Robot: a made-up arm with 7 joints.
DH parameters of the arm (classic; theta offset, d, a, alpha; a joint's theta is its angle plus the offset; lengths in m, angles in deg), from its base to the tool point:
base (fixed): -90 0.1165 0 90
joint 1: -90 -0.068 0.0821 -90
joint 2: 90 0.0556 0.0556 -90
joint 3: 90 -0.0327 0.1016 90
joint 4: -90 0.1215 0.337 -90
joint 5: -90 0.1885 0.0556 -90
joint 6: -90 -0.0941 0.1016 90
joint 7: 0 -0.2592 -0.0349 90
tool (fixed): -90 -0.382 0 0
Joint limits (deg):
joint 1: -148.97..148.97
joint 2: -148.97..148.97
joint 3: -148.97..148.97
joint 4: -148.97..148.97
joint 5: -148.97..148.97
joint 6: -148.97..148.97
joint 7: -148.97..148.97
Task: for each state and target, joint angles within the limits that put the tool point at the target. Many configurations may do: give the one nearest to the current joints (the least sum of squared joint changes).
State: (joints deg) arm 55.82 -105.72 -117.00 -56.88 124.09 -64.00 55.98
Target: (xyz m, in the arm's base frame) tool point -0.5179 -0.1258 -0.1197
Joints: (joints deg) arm 62.53 -92.54 -121.65 -50.32 137.74 -64.88 42.75
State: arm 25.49 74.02 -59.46 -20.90 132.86 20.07 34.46
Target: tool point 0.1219 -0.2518 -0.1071
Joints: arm 32.68 58.47 -56.33 -46.39 139.85 34.20 44.91
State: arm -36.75 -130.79 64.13 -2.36 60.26 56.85 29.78
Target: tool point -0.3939 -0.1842 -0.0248
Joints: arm -40.69 -125.89 53.36 -28.43 68.34 61.53 27.66
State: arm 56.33 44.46 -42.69 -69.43 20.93 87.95 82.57
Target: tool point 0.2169 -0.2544 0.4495
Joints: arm 73.99 53.75 -19.23 -52.63 12.95 59.21 56.89
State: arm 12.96 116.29 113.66 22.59 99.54 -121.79 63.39
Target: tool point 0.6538 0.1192 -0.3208
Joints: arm -4.03 128.08 82.63 14.04 101.48 -138.71 60.20
